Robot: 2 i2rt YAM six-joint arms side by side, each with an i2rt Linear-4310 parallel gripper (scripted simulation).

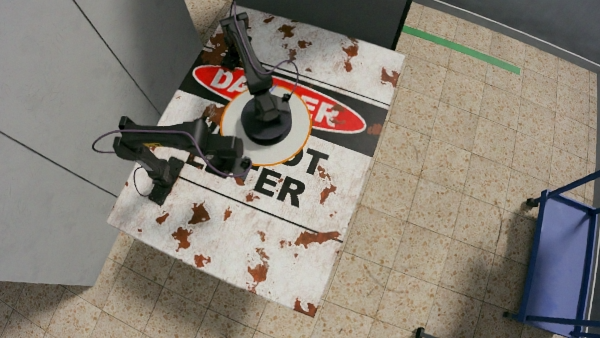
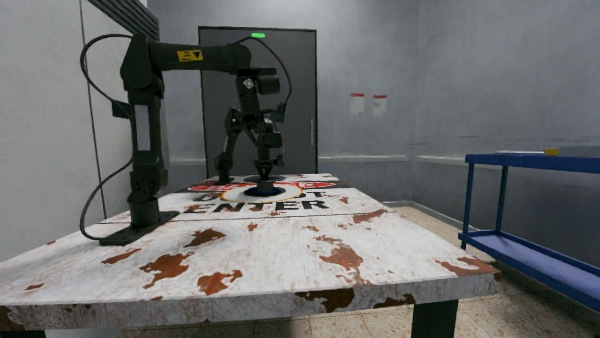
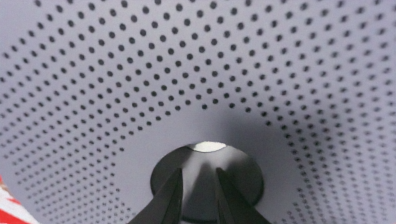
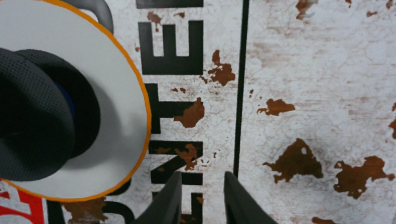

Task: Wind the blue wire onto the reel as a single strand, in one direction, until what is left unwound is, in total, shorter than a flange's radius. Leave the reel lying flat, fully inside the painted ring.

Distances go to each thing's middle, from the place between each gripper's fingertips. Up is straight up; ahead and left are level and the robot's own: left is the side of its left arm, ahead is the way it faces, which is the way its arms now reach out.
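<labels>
Here my left gripper is 3 cm above the dark grey reel (image 1: 269,133). The white painted ring (image 1: 263,155) is 6 cm below my left hand.
The dark grey reel is 290 mm to the left of my right hand (image 2: 258,146), 10 mm behind it and 190 mm below it. As for the white painted ring, it is 290 mm to the left of my right hand, 20 mm behind it and 220 mm below it. Going by its middle, the white painted ring is nearer to my left gripper than to my right hand.
</labels>
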